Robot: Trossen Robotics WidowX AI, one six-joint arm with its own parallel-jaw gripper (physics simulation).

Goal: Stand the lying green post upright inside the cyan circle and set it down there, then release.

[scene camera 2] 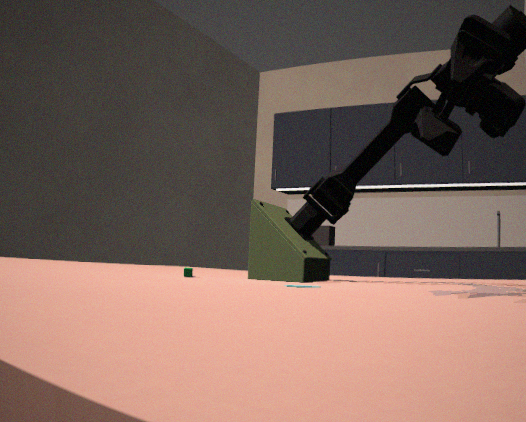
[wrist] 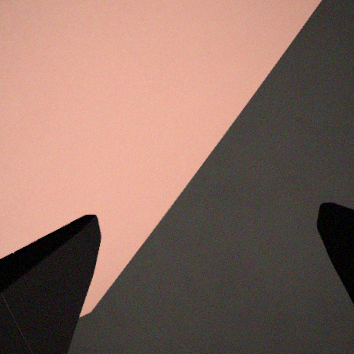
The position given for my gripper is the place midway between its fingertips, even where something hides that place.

In view: my gripper point(scene camera 2: 439, 112).
My gripper is seen too in the wrist view point(wrist: 210, 221).
